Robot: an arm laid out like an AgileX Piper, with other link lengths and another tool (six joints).
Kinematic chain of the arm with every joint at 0, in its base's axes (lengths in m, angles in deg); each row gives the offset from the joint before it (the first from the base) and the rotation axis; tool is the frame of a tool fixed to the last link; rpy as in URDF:
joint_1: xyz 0 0 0.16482 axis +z
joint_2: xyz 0 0 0 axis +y
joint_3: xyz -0.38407 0 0.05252 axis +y
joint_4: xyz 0.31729 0 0.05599 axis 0.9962 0 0.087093
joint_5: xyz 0 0 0 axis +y
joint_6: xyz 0.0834 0 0.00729 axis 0.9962 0 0.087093
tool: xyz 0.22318 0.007 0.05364 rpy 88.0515 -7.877 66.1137
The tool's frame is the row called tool.
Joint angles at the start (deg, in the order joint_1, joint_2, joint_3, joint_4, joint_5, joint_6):
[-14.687, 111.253, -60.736, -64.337, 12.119, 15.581]
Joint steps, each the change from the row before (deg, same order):
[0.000, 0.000, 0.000, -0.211, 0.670, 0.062]
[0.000, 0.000, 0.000, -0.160, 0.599, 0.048]
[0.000, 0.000, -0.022, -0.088, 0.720, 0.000]
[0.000, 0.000, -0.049, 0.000, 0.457, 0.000]
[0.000, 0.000, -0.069, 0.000, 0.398, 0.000]
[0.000, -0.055, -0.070, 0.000, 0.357, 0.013]
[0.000, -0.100, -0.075, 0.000, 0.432, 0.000]
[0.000, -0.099, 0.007, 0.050, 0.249, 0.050]
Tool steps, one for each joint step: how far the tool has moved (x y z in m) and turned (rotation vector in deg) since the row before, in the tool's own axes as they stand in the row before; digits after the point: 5 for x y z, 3 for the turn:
[-0.00122, -0.00330, 0.00097, 0.491, -0.293, -0.380]
[-0.00108, -0.00296, 0.00087, 0.449, -0.259, -0.321]
[-0.00139, -0.00342, 0.00104, 0.553, -0.305, -0.338]
[-0.00110, -0.00191, 0.00072, 0.358, -0.204, -0.150]
[-0.00116, -0.00146, 0.00067, 0.297, -0.195, -0.117]
[-0.00162, -0.00097, 0.00040, 0.237, -0.215, -0.060]
[-0.00219, -0.00109, 0.00033, 0.267, -0.276, -0.074]
[-0.00126, -0.00083, -0.00006, 0.204, -0.141, 0.040]

